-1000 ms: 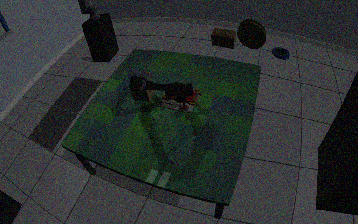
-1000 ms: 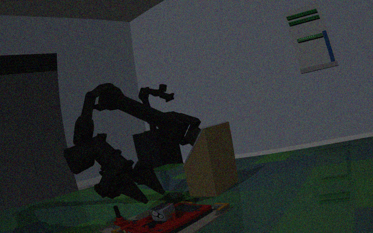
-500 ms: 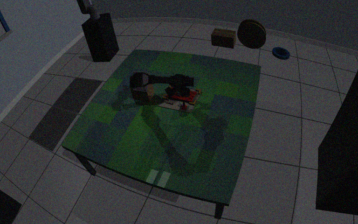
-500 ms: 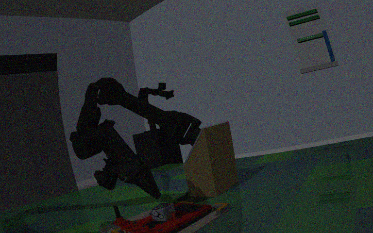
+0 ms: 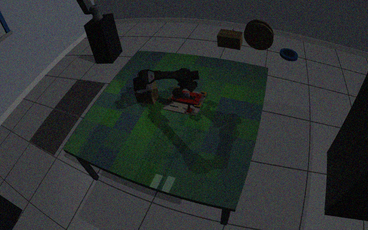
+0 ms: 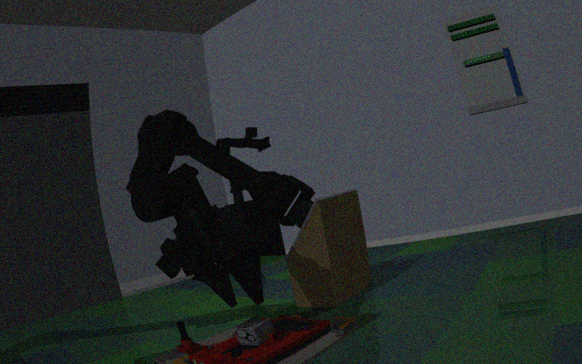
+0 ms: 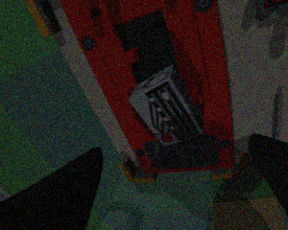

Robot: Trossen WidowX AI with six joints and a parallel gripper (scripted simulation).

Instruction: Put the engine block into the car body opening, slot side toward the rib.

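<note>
The engine block lies 1 cm ahead of my gripper tip and 5 cm below it. Round my gripper tip: pale plate (1 cm ahead, 7 cm below).
</note>
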